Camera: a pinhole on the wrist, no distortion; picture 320 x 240 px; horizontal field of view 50.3 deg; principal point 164.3 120.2 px. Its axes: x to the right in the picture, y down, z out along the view. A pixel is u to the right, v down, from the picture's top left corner.
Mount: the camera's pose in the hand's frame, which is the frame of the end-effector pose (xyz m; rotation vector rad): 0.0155 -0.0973 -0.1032 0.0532 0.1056 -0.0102
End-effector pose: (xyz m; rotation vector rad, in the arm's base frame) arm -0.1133 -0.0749 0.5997 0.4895 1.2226 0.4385
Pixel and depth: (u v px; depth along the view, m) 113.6 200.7 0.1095
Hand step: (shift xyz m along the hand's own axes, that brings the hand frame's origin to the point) 0.0111 -0.0772 0.0086
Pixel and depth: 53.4 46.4 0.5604
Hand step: -0.1085 -0.2472 0.4662
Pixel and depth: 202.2 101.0 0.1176
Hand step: 0.0408 -0.1103 0.0118
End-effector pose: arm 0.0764 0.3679 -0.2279 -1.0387 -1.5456 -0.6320
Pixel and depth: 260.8 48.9 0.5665
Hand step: 0.2330 -0.2472 0.4362
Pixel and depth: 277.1 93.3 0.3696
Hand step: 0.1756 -0.1471 0.2494
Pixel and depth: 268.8 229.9 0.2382
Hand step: 0.1142 -0.0340 0.1297
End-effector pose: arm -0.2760 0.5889 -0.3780 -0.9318 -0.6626 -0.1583
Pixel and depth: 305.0 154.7 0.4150
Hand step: 0.2300 -0.0789 0.2930
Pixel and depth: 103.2 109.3 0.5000
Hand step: -0.0213 -0.1394 0.4019
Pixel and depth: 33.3 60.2 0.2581
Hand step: -0.0566 -0.1558 0.1612
